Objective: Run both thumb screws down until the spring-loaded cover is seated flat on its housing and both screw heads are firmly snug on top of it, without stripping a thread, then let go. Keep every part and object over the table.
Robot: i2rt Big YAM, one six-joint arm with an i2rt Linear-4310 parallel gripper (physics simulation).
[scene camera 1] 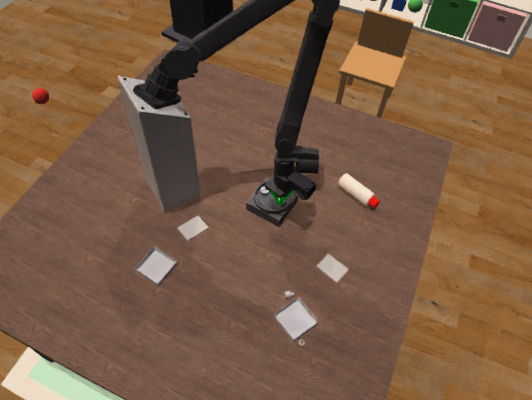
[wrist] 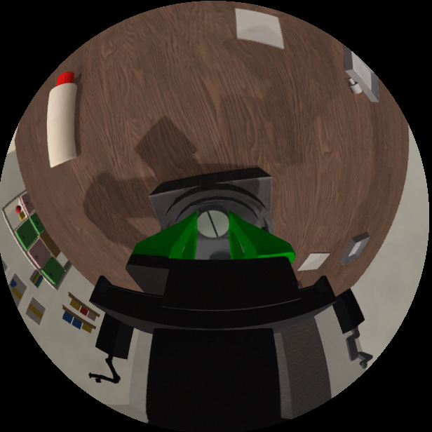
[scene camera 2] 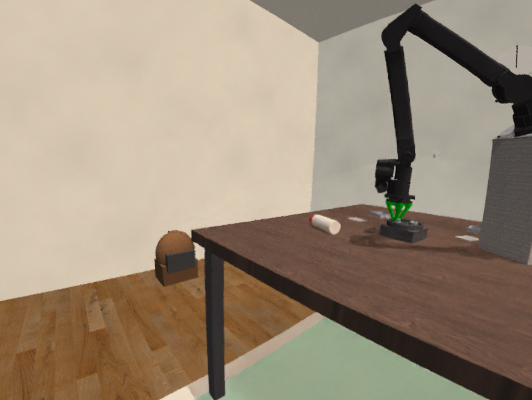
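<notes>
The dark square housing stands on the table, with the round dark cover on it. My gripper points down with its green fingertips shut on one thumb screw, whose pale slotted head sits between them in the wrist view. The other thumb screw shows as a pale head on the cover, to the left of the fingers in scene camera 1. Whether the cover lies flat is too small to tell, and the fingers hide part of it.
A white bottle with a red cap lies to the right. A grey pedestal stands to the left. Two shallow trays and two pale flat squares lie on the table. A small pale part and a small ring lie near one tray.
</notes>
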